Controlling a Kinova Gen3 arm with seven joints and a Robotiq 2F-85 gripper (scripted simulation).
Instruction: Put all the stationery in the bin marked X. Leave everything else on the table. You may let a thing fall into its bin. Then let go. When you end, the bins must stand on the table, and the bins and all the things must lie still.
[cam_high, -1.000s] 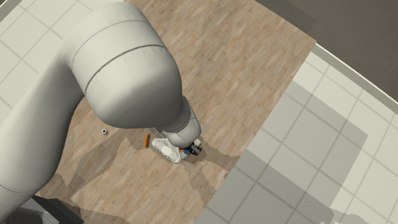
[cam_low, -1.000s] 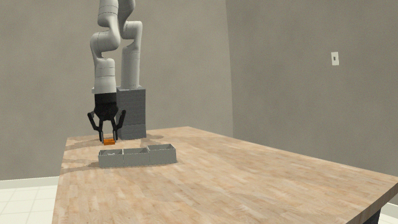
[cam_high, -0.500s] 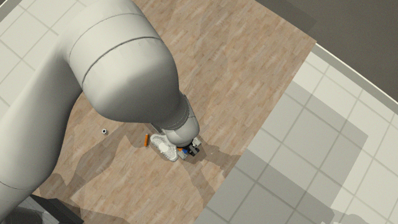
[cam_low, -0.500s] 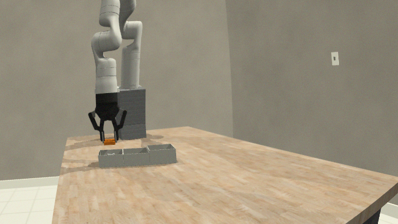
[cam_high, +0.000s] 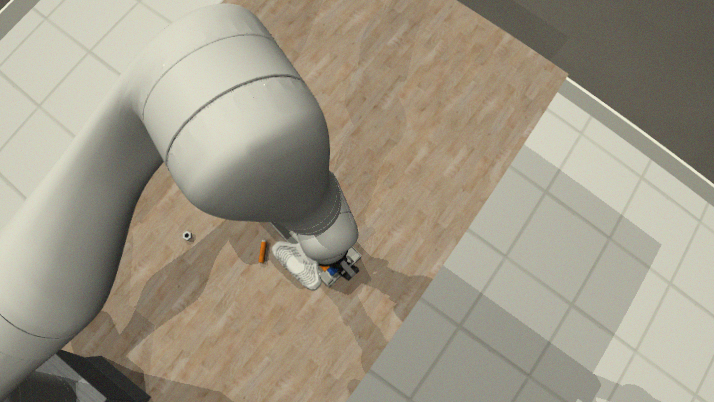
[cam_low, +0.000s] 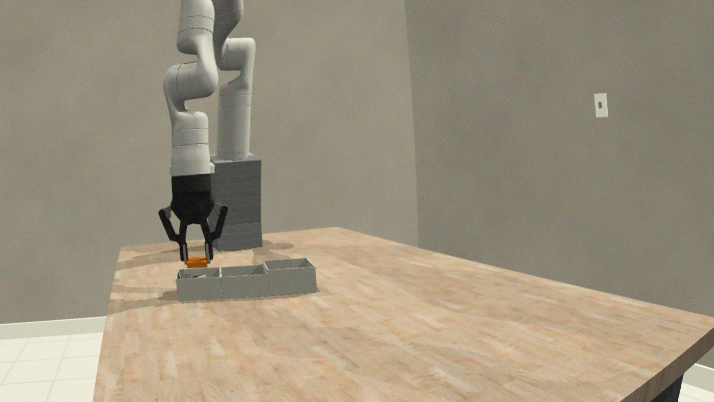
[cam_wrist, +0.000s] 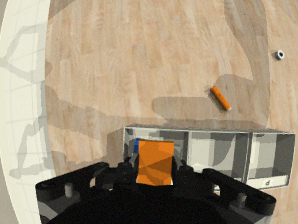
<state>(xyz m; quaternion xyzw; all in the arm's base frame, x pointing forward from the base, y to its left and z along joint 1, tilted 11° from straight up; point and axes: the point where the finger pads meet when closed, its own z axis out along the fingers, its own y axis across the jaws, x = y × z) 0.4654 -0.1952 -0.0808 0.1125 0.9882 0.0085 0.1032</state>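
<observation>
Right now my hand is 6 cm above the blue flat thing and 1 cm to the right of it. Also, from my hand: orange stick: 11 cm to the left, 7 cm below, 6 cm behind; flat orange block: 2 cm below; black ring-like part: 26 cm to the left, 12 cm behind, 7 cm below.
</observation>
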